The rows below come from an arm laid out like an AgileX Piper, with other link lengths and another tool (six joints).
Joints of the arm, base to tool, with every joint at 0 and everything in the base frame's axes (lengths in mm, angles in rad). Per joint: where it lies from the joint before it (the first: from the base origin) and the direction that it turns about. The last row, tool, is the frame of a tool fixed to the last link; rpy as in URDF.
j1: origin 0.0 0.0 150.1 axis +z
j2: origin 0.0 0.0 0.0 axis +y
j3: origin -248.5 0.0 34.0 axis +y
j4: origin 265.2 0.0 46.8 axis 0.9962 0 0.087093
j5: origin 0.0 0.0 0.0 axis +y
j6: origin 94.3 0.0 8.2 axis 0.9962 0 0.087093
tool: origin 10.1 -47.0 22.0 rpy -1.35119 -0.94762 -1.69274
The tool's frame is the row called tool.
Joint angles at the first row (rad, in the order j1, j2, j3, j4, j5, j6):
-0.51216, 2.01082, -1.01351, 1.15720, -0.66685, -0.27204
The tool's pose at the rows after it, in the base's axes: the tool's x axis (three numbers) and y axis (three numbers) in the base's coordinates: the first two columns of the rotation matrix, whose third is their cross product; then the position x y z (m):
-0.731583 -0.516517 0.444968 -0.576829 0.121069 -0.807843 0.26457 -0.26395 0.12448
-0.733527 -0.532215 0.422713 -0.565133 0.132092 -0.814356 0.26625 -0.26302 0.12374
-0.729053 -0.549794 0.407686 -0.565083 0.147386 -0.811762 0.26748 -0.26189 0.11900
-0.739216 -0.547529 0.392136 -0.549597 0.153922 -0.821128 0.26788 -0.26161 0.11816
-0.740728 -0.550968 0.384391 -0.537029 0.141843 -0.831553 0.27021 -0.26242 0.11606
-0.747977 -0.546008 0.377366 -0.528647 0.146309 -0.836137 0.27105 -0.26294 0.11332
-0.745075 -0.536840 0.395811 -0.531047 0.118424 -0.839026 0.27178 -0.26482 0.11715
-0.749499 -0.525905 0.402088 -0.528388 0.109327 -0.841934 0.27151 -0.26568 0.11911
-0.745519 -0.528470 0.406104 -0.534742 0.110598 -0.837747 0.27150 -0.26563 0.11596
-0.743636 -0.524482 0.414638 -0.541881 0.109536 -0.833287 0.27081 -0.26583 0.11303
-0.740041 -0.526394 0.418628 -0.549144 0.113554 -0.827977 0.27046 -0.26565 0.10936
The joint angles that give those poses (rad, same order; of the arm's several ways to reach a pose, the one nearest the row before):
-0.51216, 1.98213, -1.01354, 1.15536, -0.67510, -0.27203
-0.51216, 1.97700, -1.01350, 1.15240, -0.65122, -0.25691
-0.51216, 1.98334, -1.01351, 1.15240, -0.62752, -0.24782
-0.51216, 1.98396, -1.01354, 1.14324, -0.62764, -0.22147
-0.51216, 1.99390, -1.01530, 1.09944, -0.63365, -0.17543
-0.51214, 2.00518, -1.02090, 1.09285, -0.64004, -0.15641
-0.51217, 2.00511, -1.02358, 1.07232, -0.66221, -0.15636
-0.51217, 2.00511, -1.02554, 1.06998, -0.67756, -0.15635
-0.51214, 2.01419, -1.02556, 1.06612, -0.67797, -0.15427
-0.51215, 2.02472, -1.02556, 1.06425, -0.68708, -0.15430
-0.51216, 2.03480, -1.02558, 1.06424, -0.68726, -0.15430

